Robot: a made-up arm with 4 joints.
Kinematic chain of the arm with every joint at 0, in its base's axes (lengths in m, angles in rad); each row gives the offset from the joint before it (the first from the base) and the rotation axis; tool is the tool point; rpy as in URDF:
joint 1: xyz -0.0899 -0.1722 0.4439 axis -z
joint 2: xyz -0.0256 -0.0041 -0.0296 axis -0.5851 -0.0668 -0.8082
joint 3: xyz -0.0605 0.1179 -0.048 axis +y
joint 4: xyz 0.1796 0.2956 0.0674 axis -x
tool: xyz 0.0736 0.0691 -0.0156 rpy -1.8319 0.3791 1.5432
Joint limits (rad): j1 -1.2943..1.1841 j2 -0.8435..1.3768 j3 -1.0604..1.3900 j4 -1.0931..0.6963
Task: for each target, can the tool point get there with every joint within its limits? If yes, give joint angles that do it. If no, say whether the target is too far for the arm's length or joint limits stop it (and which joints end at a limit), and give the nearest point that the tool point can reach.
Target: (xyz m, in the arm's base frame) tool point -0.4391 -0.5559 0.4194
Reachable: no: joint limits stop it (at a limit: joint 1, joint 2, joint 3, joint 4) | nearest point -0.5934 -0.4034 0.3609 | short by 0.225 m
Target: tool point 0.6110 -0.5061 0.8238
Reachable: no: too far | nearest point 0.3857 -0.2606 0.4656 | short by 0.489 m
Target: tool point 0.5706 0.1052 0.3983
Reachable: no: too far | nearest point 0.3964 0.0501 0.3882 | short by 0.183 m
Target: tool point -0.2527 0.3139 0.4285
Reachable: yes | joints -0.2435 -0.4825 0.3841 0.5106
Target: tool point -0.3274 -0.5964 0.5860
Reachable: no: joint limits stop it (at a limit: joint 1, joint 2, joint 3, joint 4) | nearest point -0.3381 -0.3947 0.8239 | short by 0.312 m
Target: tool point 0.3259 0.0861 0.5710
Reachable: yes | joints 0.9779 -0.3420 -0.1714 -0.2055
